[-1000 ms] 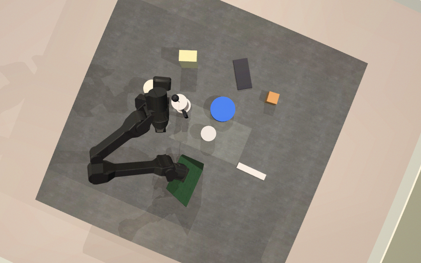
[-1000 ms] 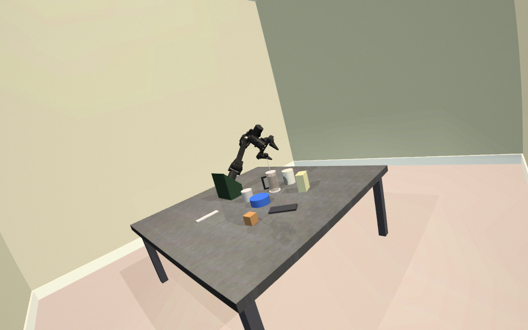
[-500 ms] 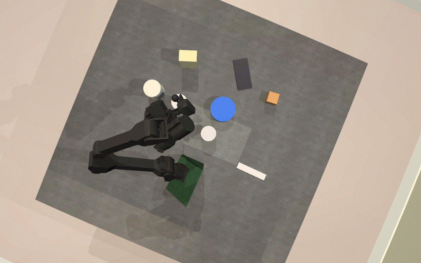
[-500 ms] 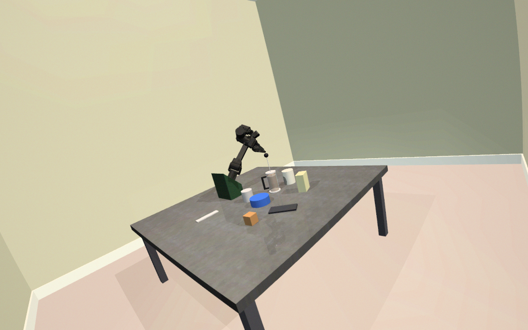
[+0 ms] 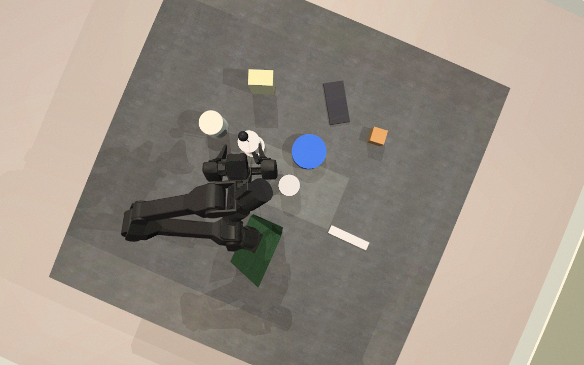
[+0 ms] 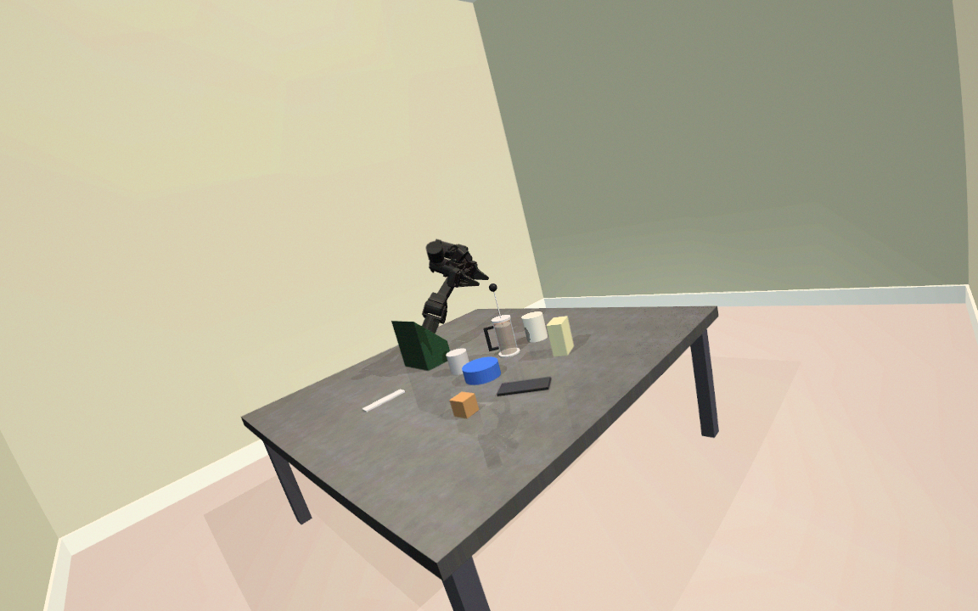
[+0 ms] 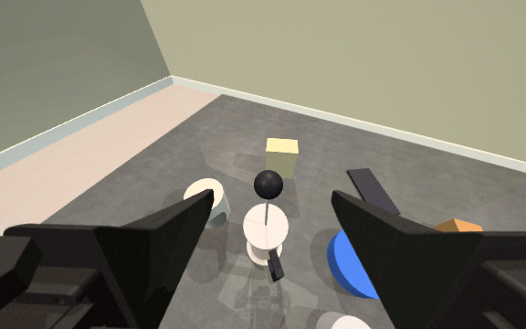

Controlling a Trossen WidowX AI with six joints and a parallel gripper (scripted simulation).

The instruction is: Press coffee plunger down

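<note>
Right now my gripper tip is 15 cm above the coffee press and 1 cm short of it. Round my gripper tip: dark flat slab: 29 cm ahead, 27 cm below, 19 cm to the right; pale yellow block: 23 cm ahead, 22 cm below, 7 cm to the left.
</note>
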